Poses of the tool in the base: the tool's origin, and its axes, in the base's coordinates. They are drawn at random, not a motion.
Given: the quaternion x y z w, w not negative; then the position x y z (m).
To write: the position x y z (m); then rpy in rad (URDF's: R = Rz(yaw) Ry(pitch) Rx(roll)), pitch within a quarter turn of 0, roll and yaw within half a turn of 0. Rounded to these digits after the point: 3 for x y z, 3 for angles.
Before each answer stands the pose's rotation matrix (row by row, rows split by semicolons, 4 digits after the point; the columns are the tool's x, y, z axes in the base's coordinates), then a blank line. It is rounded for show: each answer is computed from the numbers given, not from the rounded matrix.
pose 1, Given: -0.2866 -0.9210 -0.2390 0.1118 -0.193 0.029 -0.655
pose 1, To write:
-0.8107 0.5814 -0.0689; 0.4745 0.7215 0.5043; 0.3429 0.3762 -0.8608

-0.193 0.029 -0.655 2.730 -0.350 2.612
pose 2, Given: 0.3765 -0.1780 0.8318 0.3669 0.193 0.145 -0.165
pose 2, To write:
-0.4472 -0.7445 0.4958; 0.4764 -0.6674 -0.5724; 0.7570 -0.0198 0.6531

0.193 0.145 -0.165 -0.030 -0.859 2.325
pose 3, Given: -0.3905 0.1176 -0.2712 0.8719 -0.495 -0.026 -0.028
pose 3, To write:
0.8253 0.3810 0.4168; -0.5647 0.5480 0.6171; 0.0067 -0.7447 0.6674

-0.495 -0.026 -0.028 -0.840 -0.007 -0.600
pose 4, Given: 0.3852 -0.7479 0.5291 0.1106 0.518 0.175 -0.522
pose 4, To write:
-0.6787 -0.6933 0.2422; -0.4592 0.1433 -0.8767; 0.5731 -0.7063 -0.4156

0.518 0.175 -0.522 -2.103 -0.610 -2.547
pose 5, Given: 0.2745 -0.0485 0.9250 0.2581 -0.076 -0.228 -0.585
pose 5, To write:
-0.7161 -0.5041 0.4828; 0.4509 -0.8621 -0.2314; 0.5329 0.0520 0.8446

-0.076 -0.228 -0.585 0.061 -0.562 2.580
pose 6, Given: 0.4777 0.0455 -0.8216 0.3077 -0.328 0.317 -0.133
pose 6, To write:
-0.3542 0.5491 -0.7570; -0.4622 -0.8065 -0.3688; -0.8130 0.2192 0.5395

-0.328 0.317 -0.133 0.386 0.949 -2.225
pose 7, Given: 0.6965 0.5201 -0.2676 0.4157 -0.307 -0.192 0.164
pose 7, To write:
0.3158 0.9470 0.0596; 0.5020 -0.1134 -0.8574; -0.8052 0.3007 -0.5112

-0.307 -0.192 0.164 2.610 0.936 1.009
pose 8, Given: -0.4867 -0.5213 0.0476 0.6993 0.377 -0.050 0.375
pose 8, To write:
0.4519 0.4409 -0.7755; 0.5741 0.5217 0.6311; 0.6828 -0.7304 -0.0173

0.377 -0.050 0.375 -1.595 -0.752 0.904
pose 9, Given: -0.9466 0.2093 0.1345 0.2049 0.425 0.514 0.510
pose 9, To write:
0.8762 -0.4514 -0.1689; -0.3412 -0.8284 0.4442; -0.3404 -0.3316 -0.8798

0.425 0.514 0.510 -2.781 0.347 -0.371
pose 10, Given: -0.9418 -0.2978 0.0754 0.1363 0.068 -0.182 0.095
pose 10, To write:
0.8112 0.5404 -0.2232; 0.5815 -0.7855 0.2118; -0.0608 -0.3017 -0.9515

0.068 -0.182 0.095 -2.835 0.061 0.622
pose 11, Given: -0.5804 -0.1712 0.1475 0.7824 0.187 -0.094 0.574
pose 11, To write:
0.8979 -0.0321 -0.4391; 0.4295 0.2828 0.8576; 0.0967 -0.9586 0.2677

0.187 -0.094 0.574 -1.298 -0.097 0.446
